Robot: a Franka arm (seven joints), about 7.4 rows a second.
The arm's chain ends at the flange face. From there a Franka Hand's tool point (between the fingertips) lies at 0.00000 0.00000 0.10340 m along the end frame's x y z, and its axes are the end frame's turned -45 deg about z.
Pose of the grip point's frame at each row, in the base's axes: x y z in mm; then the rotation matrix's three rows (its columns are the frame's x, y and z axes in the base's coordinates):
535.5 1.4 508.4; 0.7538 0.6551 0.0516; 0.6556 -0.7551 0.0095; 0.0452 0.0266 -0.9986
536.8 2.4 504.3; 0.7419 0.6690 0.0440; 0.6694 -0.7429 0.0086; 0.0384 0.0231 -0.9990
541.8 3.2 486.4; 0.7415 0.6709 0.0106; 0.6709 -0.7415 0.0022; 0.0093 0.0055 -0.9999
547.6 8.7 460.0; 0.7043 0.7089 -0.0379; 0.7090 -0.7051 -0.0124; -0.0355 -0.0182 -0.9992
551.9 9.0 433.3; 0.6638 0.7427 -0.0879; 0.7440 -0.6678 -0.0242; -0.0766 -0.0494 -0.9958
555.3 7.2 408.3; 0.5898 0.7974 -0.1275; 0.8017 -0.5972 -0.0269; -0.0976 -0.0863 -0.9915
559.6 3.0 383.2; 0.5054 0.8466 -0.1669; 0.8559 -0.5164 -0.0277; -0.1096 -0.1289 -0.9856
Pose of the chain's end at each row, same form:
530.2 0.4 611.7; 0.9962 -0.0698 0.0516; -0.0704 -0.9975 0.0095; 0.0508 -0.0132 -0.9986
532.3 1.5 607.6; 0.9977 -0.0515 0.0440; -0.0520 -0.9986 0.0086; 0.0435 -0.0108 -0.9990
540.7 3.0 589.8; 0.9987 -0.0499 0.0106; -0.0499 -0.9987 0.0022; 0.0105 -0.0027 -0.9999
551.5 10.0 563.3; 0.9993 0.0033 -0.0379; 0.0028 -0.9999 -0.0124; -0.0380 0.0122 -0.9992
561.0 11.5 536.3; 0.9945 0.0558 -0.0879; 0.0539 -0.9983 -0.0242; -0.0891 0.0192 -0.9958
568.5 10.0 510.8; 0.9809 0.1468 -0.1275; 0.1446 -0.9892 -0.0269; -0.1300 0.0080 -0.9915
576.9 5.9 485.1; 0.9560 0.2413 -0.1669; 0.2401 -0.9704 -0.0277; -0.1686 -0.0136 -0.9856

